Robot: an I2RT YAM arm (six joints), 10 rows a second.
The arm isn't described. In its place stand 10 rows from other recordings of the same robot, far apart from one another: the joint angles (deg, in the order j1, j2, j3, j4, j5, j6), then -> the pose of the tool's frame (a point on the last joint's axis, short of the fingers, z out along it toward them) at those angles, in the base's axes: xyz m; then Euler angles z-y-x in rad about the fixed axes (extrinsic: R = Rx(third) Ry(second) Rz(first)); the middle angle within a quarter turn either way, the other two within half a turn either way.
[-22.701 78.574 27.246 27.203 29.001 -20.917] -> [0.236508 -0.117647 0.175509 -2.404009 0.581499 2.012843]
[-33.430 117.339 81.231 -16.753 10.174 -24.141] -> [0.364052 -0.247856 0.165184 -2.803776 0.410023 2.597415]
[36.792 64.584 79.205 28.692 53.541 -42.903] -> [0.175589 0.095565 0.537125 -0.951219 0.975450 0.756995]
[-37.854 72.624 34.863 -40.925 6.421 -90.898] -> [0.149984 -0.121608 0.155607 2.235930 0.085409 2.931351]
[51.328 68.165 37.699 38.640 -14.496 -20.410] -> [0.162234 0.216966 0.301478 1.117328 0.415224 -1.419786]
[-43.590 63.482 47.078 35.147 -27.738 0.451] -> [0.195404 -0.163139 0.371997 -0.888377 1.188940 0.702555]
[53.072 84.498 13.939 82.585 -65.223 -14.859] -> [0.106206 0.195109 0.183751 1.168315 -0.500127 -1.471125]
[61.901 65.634 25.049 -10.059 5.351 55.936] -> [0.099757 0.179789 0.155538 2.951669 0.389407 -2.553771]
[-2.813 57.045 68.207 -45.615 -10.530 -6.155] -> [0.195103 -0.003073 0.379652 2.855125 0.959136 -2.890375]
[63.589 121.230 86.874 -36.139 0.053 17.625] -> [0.191114 0.384738 0.147207 2.316308 0.149905 -2.834787]
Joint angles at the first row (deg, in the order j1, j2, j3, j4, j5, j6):
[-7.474, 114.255, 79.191, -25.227, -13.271, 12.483]
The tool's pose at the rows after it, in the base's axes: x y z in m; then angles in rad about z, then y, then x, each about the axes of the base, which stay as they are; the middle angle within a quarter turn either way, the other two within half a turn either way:
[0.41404 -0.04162 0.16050 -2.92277 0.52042 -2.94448]
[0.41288 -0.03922 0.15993 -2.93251 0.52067 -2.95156]
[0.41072 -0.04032 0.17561 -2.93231 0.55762 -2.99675]
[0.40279 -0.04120 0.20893 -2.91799 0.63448 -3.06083]
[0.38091 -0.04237 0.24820 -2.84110 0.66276 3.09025]
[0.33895 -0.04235 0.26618 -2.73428 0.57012 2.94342]
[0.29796 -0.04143 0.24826 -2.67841 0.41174 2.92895]
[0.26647 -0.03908 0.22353 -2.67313 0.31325 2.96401]
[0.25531 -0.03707 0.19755 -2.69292 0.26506 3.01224]
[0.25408 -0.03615 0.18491 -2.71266 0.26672 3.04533]
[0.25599 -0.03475 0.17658 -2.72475 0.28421 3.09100]
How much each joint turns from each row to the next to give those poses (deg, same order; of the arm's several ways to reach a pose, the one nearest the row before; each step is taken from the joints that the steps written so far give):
[0.616, 0.531, -0.961, 0.875, 0.087, -0.353]
[0.354, -0.263, -0.533, 0.358, 0.525, -0.438]
[0.000, -2.277, 0.087, -0.175, 2.194, -0.880]
[0.000, -5.077, -0.087, -0.436, 2.897, -0.528]
[0.000, -7.023, -0.175, -4.733, 5.877, -0.001]
[0.000, -8.171, -3.941, -8.348, 7.634, 1.399]
[-0.438, -5.473, -7.643, -6.597, 2.314, 3.515]
[-0.439, -3.967, -8.259, -1.601, -0.956, 1.412]
[-0.177, 0.079, -5.551, 2.461, -2.198, -0.171]
[-0.088, 0.706, -2.370, 2.888, -1.846, -0.704]
[0.001, 0.875, -1.325, 2.819, -2.638, -0.001]

